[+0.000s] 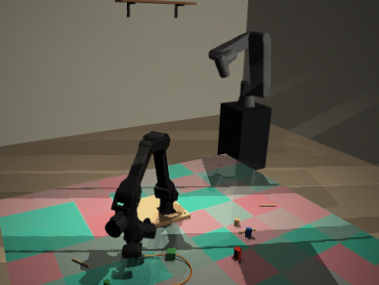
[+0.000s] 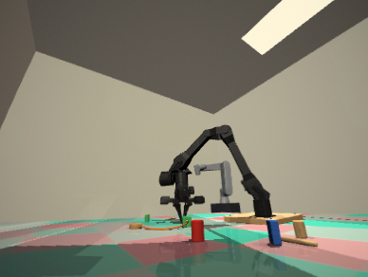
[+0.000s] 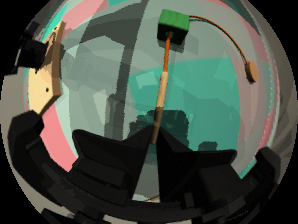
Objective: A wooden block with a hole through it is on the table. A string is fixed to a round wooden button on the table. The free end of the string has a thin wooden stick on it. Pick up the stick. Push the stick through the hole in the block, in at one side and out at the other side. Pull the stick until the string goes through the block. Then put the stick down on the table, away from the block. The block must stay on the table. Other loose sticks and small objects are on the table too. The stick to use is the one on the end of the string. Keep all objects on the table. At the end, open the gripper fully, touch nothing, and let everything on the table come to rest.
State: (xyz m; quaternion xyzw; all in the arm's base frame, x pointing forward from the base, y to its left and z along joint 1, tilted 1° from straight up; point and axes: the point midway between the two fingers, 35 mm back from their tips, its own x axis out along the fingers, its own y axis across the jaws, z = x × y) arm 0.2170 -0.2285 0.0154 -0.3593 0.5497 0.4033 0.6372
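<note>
The thin wooden stick is 40 mm to the left of my gripper tip, 20 mm ahead of it and 10 mm above it. Also, from my gripper tip: green cylinder (140 mm to the right, 100 mm ahead, 10 mm above); then green block (110 mm to the left, 50 mm ahead, 10 mm above); then round wooden button (210 mm ahead, 50 mm to the left, 10 mm above).
</note>
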